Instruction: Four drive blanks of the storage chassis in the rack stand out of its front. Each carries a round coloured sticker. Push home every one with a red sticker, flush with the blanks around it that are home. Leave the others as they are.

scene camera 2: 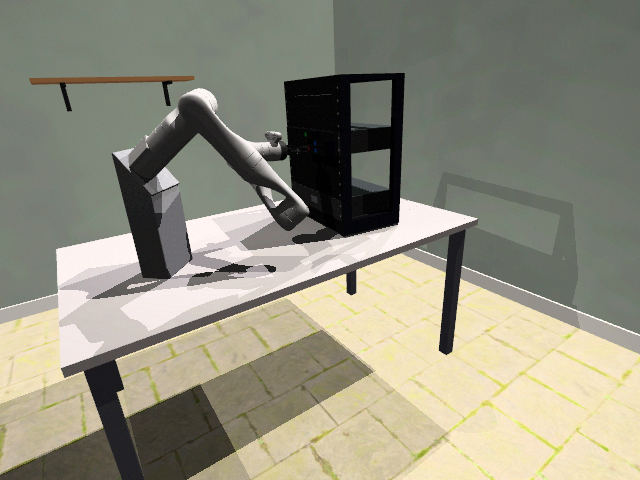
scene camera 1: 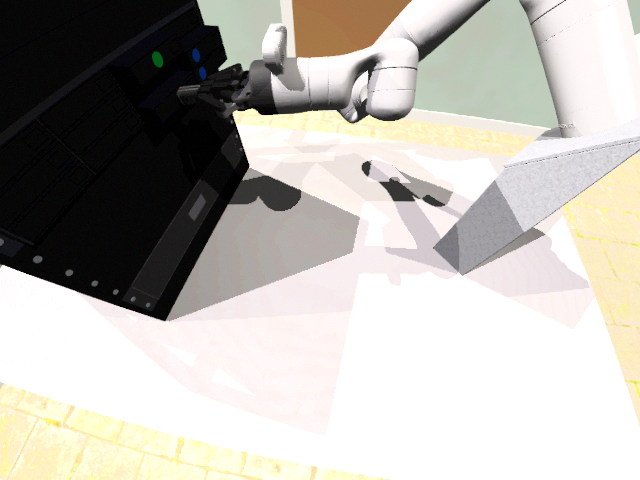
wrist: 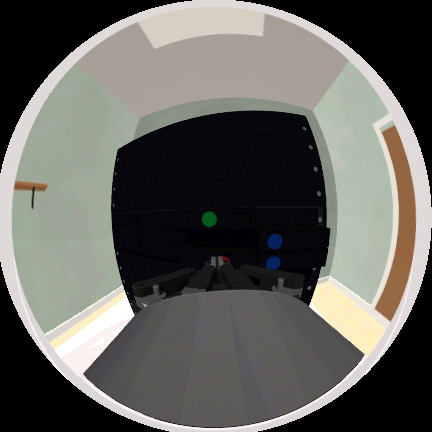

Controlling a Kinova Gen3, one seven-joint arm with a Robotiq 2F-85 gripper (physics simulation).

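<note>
My gripper (scene camera 1: 188, 94) (scene camera 2: 307, 149) (wrist: 216, 263) is shut and empty. Its fingertips are at the front of the blank with the red sticker (wrist: 226, 260), covering most of that sticker; whether they touch cannot be told. This dark blank (scene camera 1: 161, 105) still stands out of the chassis in scene camera 1. The green-sticker blank, with its green sticker (scene camera 1: 157, 59) (scene camera 2: 305, 134) (wrist: 209, 219), stands out above it. To the right in the wrist view, two protruding blanks carry an upper blue sticker (scene camera 1: 195, 55) (scene camera 2: 315, 143) (wrist: 275, 241) and a lower blue sticker (scene camera 1: 202, 72) (scene camera 2: 315, 150) (wrist: 273, 262).
The black rack (scene camera 1: 118, 206) (scene camera 2: 398, 155) (wrist: 215, 160) stands on the white table (scene camera 1: 439, 372) (scene camera 2: 423, 217). The arm's grey pedestal (scene camera 1: 537, 180) (scene camera 2: 155, 232) stands opposite its front. A wooden wall shelf (scene camera 2: 111, 80) (wrist: 30, 186) hangs on the wall.
</note>
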